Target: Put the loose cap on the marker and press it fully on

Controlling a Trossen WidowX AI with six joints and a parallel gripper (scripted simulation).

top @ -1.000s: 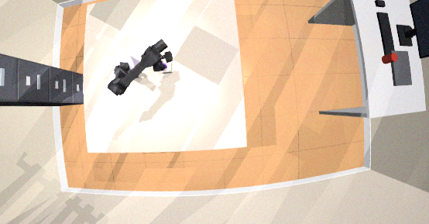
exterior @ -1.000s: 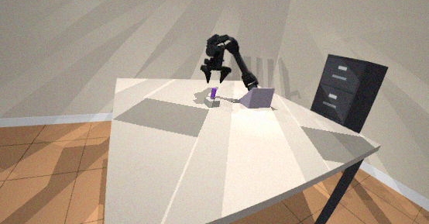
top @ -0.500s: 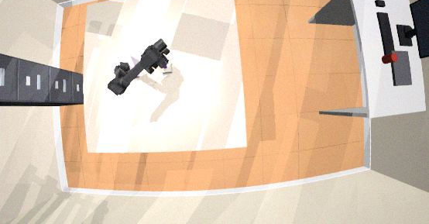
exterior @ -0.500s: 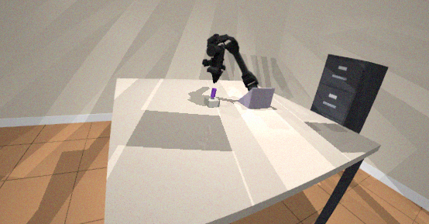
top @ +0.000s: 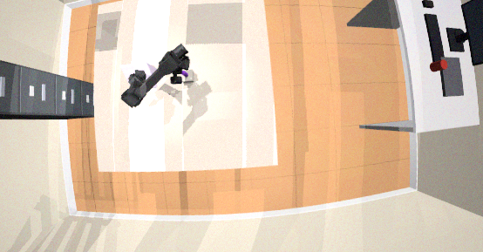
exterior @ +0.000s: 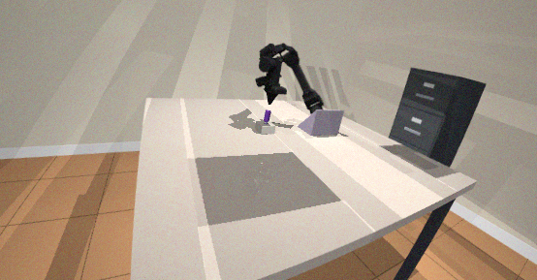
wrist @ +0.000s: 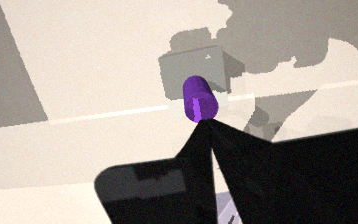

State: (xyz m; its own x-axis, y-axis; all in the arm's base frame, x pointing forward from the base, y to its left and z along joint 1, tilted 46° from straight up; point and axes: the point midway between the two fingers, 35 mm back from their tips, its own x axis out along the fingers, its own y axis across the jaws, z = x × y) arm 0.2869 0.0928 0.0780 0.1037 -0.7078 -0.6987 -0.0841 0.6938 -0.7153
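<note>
My gripper tip is 60 mm above the purple cap. The rest, counted from my gripper tip: holder block: 120 mm below.
</note>
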